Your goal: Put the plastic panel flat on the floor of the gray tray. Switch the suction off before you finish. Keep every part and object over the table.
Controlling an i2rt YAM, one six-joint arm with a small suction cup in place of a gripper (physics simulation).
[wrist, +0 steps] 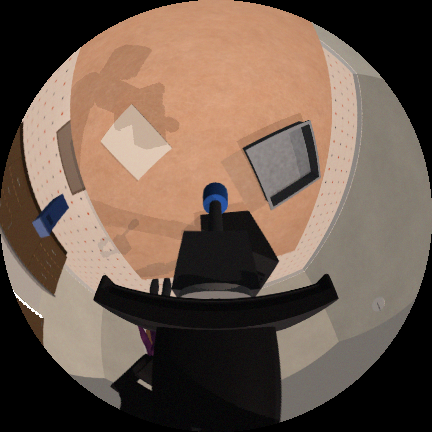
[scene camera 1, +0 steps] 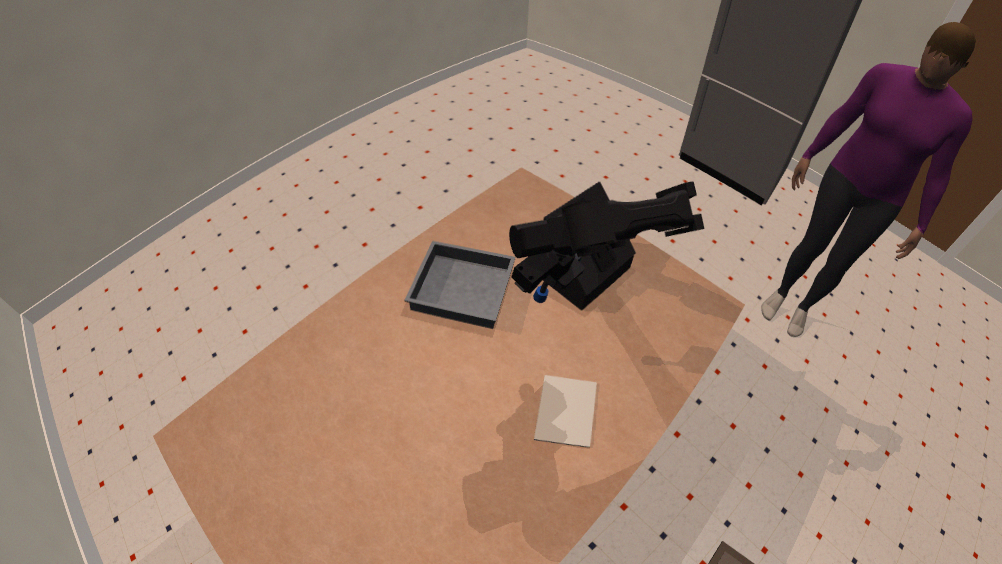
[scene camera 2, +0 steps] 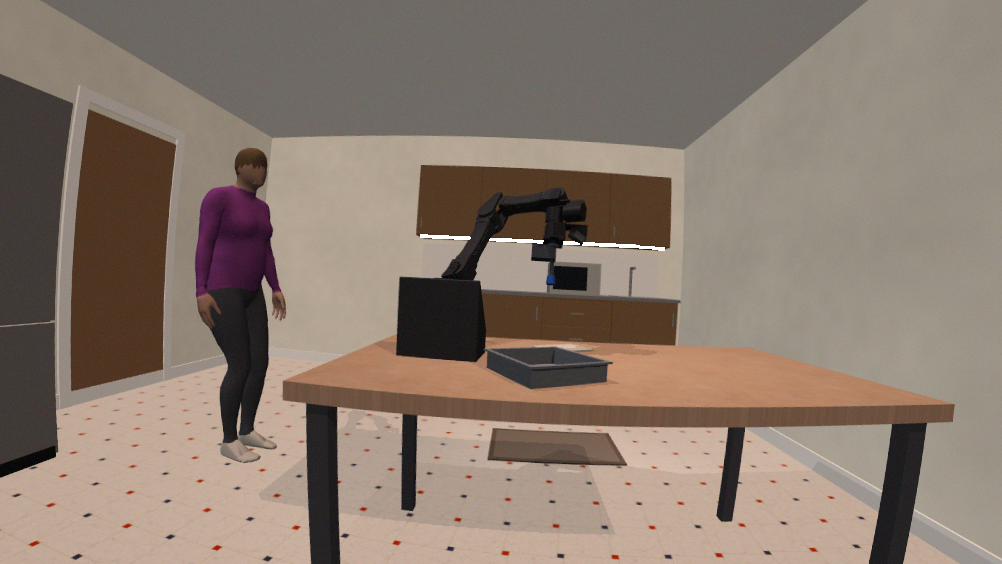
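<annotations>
The wrist view gives me a gray tray (wrist: pixel 285 161), and in scene camera 1 that same spot on the tray is (scene camera 1: pixel 461 287). You'd also find the tray in scene camera 2 (pixel 533 367).
</annotations>
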